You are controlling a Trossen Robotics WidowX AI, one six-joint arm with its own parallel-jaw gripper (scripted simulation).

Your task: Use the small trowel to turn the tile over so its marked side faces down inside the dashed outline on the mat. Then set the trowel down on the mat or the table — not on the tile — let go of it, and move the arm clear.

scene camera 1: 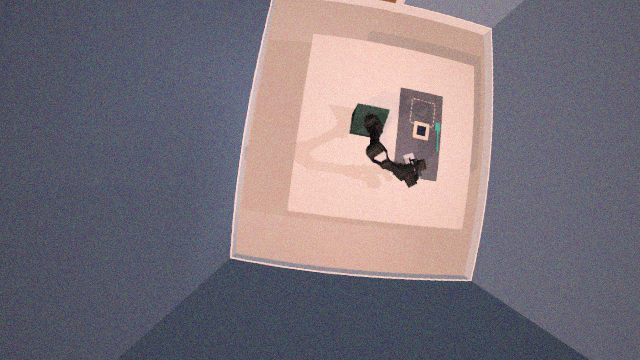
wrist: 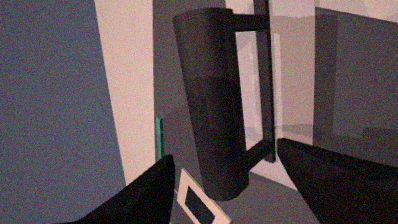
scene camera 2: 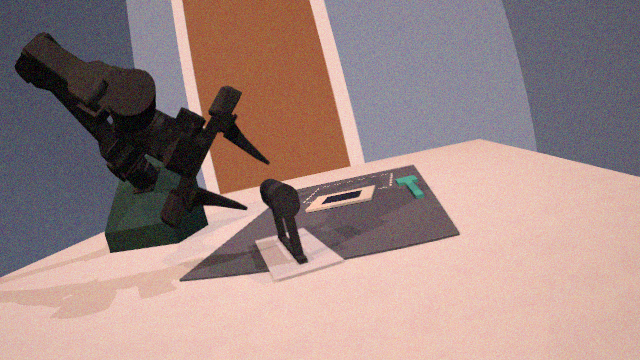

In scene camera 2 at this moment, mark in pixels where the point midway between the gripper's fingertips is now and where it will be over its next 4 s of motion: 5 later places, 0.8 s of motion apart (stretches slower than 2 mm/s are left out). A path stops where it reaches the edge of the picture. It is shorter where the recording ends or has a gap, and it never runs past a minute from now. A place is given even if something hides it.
My gripper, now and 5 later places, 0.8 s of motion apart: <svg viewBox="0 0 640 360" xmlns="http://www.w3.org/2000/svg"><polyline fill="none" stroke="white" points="258,186 281,197 298,206 306,168 331,159 337,178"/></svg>
